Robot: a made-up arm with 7 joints. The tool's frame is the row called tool.
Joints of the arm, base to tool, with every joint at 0 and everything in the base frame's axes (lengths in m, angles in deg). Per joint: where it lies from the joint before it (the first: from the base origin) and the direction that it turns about. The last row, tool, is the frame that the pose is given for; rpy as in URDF.
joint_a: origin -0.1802 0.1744 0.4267 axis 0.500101 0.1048 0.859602
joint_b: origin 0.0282 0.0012 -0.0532 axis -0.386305 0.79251 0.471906
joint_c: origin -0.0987 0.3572 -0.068 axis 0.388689 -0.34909 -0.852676
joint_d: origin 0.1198 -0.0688 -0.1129 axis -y
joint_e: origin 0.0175 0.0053 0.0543 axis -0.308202 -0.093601 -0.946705
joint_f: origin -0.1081 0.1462 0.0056 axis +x
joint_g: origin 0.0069 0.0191 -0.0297 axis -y
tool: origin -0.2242 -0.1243 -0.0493 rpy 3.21 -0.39 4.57
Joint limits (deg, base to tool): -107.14..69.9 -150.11..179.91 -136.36..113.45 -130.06..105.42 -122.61..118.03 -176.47..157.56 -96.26..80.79
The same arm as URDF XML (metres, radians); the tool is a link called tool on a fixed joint. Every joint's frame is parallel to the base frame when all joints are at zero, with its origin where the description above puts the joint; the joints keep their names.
<robot name="arm">
<joint name="tool_fixed" type="fixed"><parent link="link7"/><child link="tool"/><origin xyz="-0.2242 -0.1243 -0.0493" rpy="0.056 -0.0068 0.0798"/></joint>
<joint name="joint_g" type="revolute"><parent link="link6"/><child link="link7"/><origin xyz="0.0069 0.0191 -0.0297" rpy="0 0 0"/><axis xyz="0 -1 0"/><limit lower="-1.6801" upper="1.4101"/></joint>
<joint name="joint_f" type="revolute"><parent link="link5"/><child link="link6"/><origin xyz="-0.1081 0.1462 0.0056" rpy="0 0 0"/><axis xyz="1 0 0"/><limit lower="-3.08" upper="2.7499"/></joint>
<joint name="joint_e" type="revolute"><parent link="link4"/><child link="link5"/><origin xyz="0.0175 0.0053 0.0543" rpy="0 0 0"/><axis xyz="-0.308202 -0.093601 -0.946705"/><limit lower="-2.1399" upper="2.06"/></joint>
<joint name="joint_d" type="revolute"><parent link="link3"/><child link="link4"/><origin xyz="0.1198 -0.0688 -0.1129" rpy="0 0 0"/><axis xyz="0 -1 0"/><limit lower="-2.27" upper="1.8399"/></joint>
<joint name="joint_c" type="revolute"><parent link="link2"/><child link="link3"/><origin xyz="-0.0987 0.3572 -0.068" rpy="0 0 0"/><axis xyz="0.388689 -0.34909 -0.852676"/><limit lower="-2.3799" upper="1.9801"/></joint>
<joint name="joint_b" type="revolute"><parent link="link1"/><child link="link2"/><origin xyz="0.0282 0.0012 -0.0532" rpy="0 0 0"/><axis xyz="-0.386305 0.79251 0.471906"/><limit lower="-2.6199" upper="3.14"/></joint>
<joint name="joint_a" type="revolute"><parent link="base_link"/><child link="link1"/><origin xyz="-0.1802 0.1744 0.4267" rpy="0 0 0"/><axis xyz="0.500101 0.1048 0.859602"/><limit lower="-1.8699" upper="1.22"/></joint>
<link name="base_link"/>
<link name="link1"/>
<link name="link2"/>
<link name="link3"/>
<link name="link4"/>
<link name="link5"/>
<link name="link6"/>
<link name="link7"/>
<link name="tool"/>
</robot>

